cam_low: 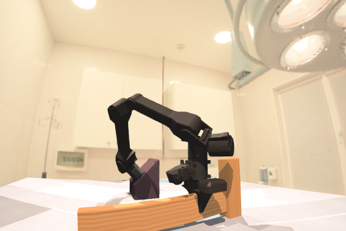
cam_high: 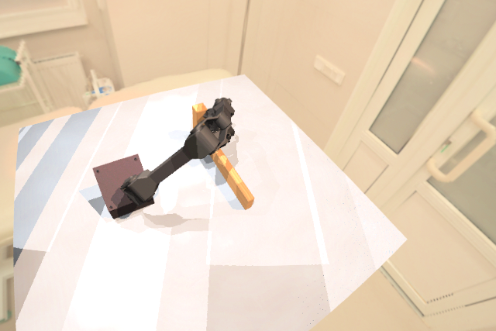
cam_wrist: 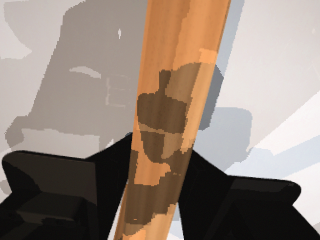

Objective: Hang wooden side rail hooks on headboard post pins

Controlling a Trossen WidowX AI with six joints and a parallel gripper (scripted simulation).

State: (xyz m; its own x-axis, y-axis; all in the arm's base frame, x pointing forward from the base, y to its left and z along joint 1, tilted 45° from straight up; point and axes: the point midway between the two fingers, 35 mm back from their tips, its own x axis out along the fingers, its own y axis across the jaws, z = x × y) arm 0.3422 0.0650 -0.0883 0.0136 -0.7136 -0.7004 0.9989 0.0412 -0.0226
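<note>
The headboard post is 120 mm to the left of my gripper tip and 40 mm above it.
</note>
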